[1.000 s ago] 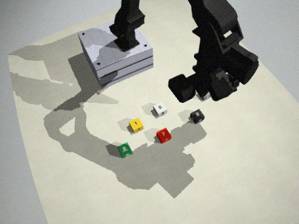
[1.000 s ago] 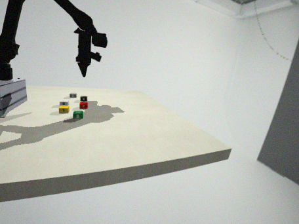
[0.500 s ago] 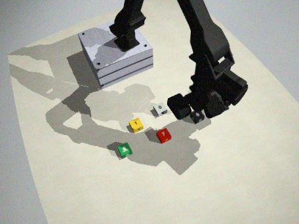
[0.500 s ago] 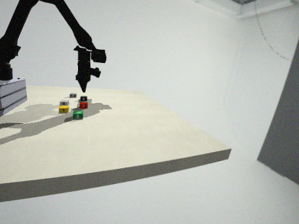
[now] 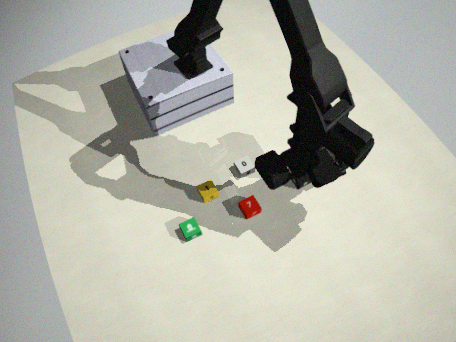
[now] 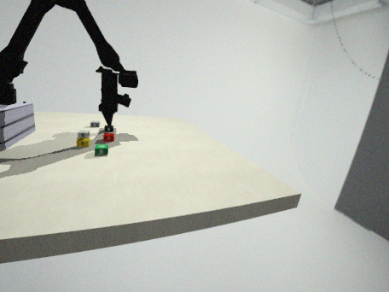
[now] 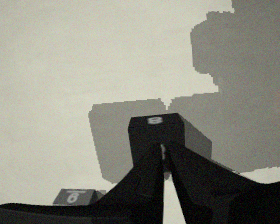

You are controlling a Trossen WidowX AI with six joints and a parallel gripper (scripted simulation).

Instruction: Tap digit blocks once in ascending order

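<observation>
My gripper tip is 1 cm above the black block. From my gripper tip the other things lie so: red block 12 cm to the right, 1 cm below, 1 cm behind; then white block 9 cm behind, 7 cm to the right, 1 cm below; then grey block 8 cm to the left, 5 cm behind, 1 cm below.
</observation>
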